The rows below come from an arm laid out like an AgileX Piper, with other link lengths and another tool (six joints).
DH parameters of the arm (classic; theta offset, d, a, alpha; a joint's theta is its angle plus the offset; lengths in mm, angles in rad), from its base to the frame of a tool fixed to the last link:
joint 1: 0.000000 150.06 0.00 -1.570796
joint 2: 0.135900 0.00 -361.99 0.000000
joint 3: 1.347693 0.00 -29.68 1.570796
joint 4: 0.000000 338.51 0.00 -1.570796
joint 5: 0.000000 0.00 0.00 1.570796
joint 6: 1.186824 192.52 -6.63 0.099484
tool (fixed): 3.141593 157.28 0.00 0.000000
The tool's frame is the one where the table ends.
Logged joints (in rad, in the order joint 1, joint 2, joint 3, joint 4, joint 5, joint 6), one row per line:
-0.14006, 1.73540, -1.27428, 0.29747, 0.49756, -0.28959
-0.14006, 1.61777, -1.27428, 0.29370, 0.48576, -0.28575
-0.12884, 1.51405, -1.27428, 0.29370, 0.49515, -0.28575
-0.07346, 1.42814, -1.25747, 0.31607, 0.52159, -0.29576
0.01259, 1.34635, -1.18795, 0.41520, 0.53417, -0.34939
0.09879, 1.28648, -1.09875, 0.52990, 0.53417, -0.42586
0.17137, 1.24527, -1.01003, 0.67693, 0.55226, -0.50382
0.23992, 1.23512, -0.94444, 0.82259, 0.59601, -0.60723
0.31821, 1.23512, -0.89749, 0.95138, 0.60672, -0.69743
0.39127, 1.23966, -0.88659, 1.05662, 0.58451, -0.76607
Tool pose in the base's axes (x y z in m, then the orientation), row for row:
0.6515, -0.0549, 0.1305, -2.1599, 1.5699, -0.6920
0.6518, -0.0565, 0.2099, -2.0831, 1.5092, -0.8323
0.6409, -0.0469, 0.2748, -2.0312, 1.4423, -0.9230
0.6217, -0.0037, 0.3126, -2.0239, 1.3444, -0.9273
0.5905, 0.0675, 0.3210, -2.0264, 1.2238, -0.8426
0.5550, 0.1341, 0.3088, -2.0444, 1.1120, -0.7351
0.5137, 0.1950, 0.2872, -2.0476, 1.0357, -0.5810
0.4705, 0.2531, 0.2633, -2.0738, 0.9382, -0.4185
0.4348, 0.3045, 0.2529, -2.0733, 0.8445, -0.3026
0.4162, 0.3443, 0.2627, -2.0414, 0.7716, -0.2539
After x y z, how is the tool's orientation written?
As a rotation vector, in radians.
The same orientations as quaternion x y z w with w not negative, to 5 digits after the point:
-0.76870, 0.55872, -0.24628, 0.19044
-0.75208, 0.54488, -0.30049, 0.21723
-0.74220, 0.52702, -0.33726, 0.24009
-0.74993, 0.49815, -0.34360, 0.26718
-0.76691, 0.46316, -0.31889, 0.30926
-0.78674, 0.42793, -0.28288, 0.34337
-0.80098, 0.40515, -0.22728, 0.37767
-0.82051, 0.37120, -0.16558, 0.40195
-0.82986, 0.33802, -0.12112, 0.42709
-0.82744, 0.31275, -0.10291, 0.45490

